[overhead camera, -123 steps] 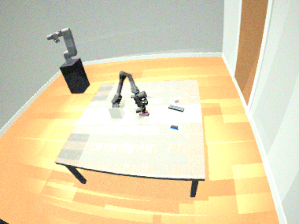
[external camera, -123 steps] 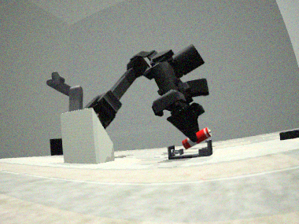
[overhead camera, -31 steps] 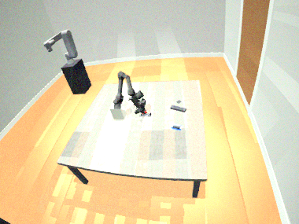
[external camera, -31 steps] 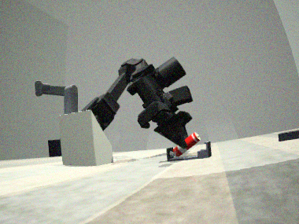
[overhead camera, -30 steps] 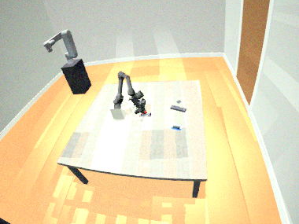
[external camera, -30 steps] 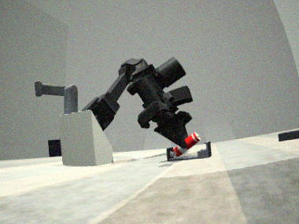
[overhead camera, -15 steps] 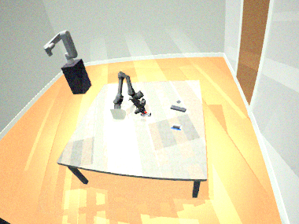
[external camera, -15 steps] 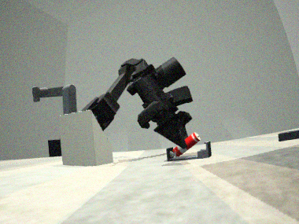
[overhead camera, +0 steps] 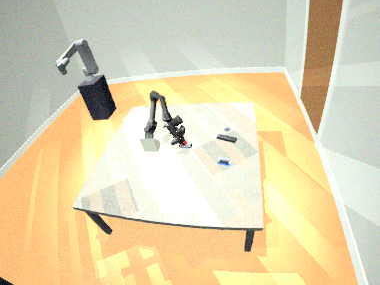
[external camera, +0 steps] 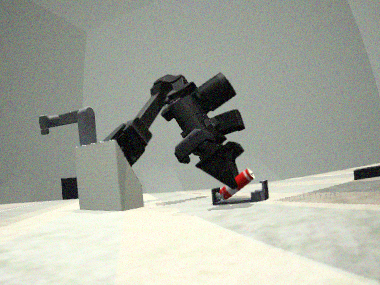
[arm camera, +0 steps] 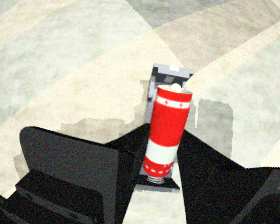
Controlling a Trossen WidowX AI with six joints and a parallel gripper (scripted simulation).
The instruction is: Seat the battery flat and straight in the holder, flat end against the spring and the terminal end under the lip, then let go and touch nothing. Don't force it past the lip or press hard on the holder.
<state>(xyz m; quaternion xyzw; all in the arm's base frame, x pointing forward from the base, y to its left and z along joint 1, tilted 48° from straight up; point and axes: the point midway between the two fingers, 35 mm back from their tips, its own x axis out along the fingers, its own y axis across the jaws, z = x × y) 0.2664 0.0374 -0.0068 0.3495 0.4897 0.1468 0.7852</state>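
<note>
Right now the battery is 10 mm above my gripper tip.
</note>
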